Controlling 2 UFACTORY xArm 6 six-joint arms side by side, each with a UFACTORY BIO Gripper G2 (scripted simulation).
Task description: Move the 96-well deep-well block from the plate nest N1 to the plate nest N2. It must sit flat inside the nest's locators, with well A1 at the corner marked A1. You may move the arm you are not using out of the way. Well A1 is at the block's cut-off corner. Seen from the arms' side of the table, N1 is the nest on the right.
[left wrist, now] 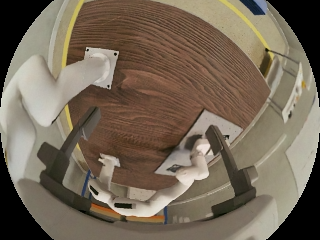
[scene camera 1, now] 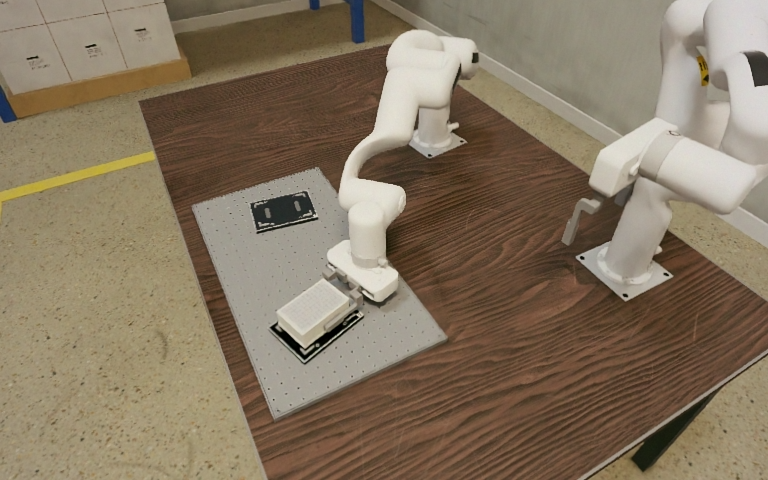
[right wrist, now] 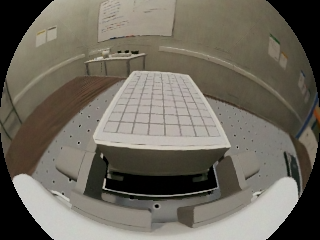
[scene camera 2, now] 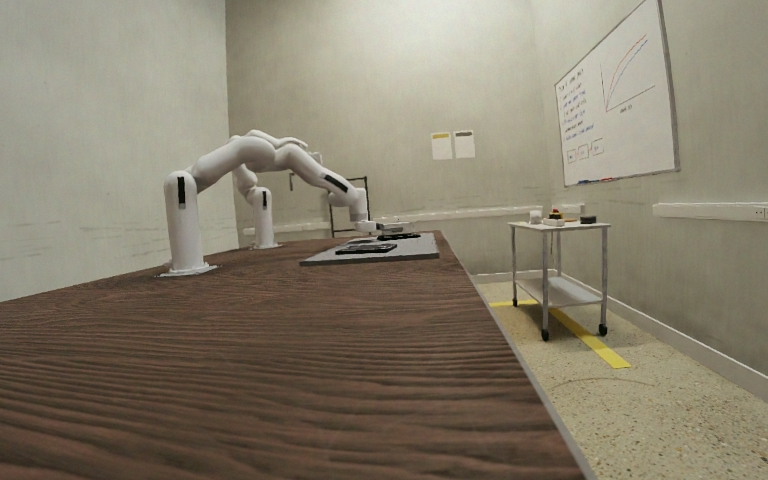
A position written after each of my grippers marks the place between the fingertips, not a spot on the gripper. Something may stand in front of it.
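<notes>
Scene camera 1 gives me a white deep-well block (scene camera 1: 303, 318), along with my right gripper (scene camera 1: 310, 316) and my left gripper (scene camera 1: 594, 221). The right wrist view has that block (right wrist: 159, 124) as well.
</notes>
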